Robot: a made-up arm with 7 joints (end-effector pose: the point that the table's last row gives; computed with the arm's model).
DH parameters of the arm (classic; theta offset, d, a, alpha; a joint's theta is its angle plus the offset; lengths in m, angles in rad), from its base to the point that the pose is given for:
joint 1: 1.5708 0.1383 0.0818 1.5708
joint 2: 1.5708 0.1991 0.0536 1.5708
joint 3: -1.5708 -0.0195 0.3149 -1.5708
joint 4: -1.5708 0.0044 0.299 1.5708
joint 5: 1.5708 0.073 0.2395 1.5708
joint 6: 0 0.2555 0.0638 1.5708
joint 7: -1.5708 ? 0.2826 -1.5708
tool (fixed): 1.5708 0.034 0 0
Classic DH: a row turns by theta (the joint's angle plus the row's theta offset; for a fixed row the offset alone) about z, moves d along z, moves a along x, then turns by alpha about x.
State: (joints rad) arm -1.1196 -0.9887 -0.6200 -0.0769 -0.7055 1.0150 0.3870
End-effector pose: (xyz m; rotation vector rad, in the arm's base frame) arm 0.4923 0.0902 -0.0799 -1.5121 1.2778 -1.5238
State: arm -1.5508 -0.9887 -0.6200 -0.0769 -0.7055 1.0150 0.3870
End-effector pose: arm 0.4849 -0.1238 -0.0799 -1.2882 1.6819 -1.7836
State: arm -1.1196 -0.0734 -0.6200 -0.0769 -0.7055 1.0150 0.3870
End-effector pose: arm 0.5072 0.0974 0.3228 -0.5223 0.9813 -1.5241
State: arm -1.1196 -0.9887 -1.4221 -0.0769 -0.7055 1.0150 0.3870
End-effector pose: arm 0.3782 0.1413 -0.1328 -1.7436 0.2968 -1.4503
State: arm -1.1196 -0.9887 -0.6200 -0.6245 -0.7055 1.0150 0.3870
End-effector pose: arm 0.5031 -0.0563 0.1796 -1.0600 1.0972 -2.0571
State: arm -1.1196 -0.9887 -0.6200 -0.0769 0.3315 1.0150 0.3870
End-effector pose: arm 0.3901 0.0862 0.1151 -0.7028 0.9781 -0.9147
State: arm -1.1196 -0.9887 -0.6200 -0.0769 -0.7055 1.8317 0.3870
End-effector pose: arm 0.3127 0.0069 -0.0826 -0.6756 1.8119 -1.9440
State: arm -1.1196 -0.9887 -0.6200 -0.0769 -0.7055 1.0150 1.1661
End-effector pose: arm 0.6554 0.0180 -0.2020 -1.9544 2.0066 -1.0535
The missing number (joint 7, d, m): -0.146
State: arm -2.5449 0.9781 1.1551 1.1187 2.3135 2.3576 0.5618
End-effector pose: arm -0.1680 0.1823 0.6473 -0.3145 -1.1462 1.9947
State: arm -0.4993 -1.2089 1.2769 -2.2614 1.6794 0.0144 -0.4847
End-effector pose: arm 0.2339 0.2953 0.5180 -1.1944 -1.5667 -0.7370
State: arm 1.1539 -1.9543 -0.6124 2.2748 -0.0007 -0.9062 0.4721
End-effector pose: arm -0.4939 -0.3675 0.3026 1.1138 -0.5348 -2.2714
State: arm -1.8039 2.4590 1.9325 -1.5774 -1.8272 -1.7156 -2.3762
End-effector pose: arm 0.3480 0.3094 0.0014 1.7966 0.0071 1.1943
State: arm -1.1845 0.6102 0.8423 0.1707 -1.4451 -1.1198 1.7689
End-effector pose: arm 0.3432 0.5911 0.8693 -2.2349 -0.3232 -0.4770
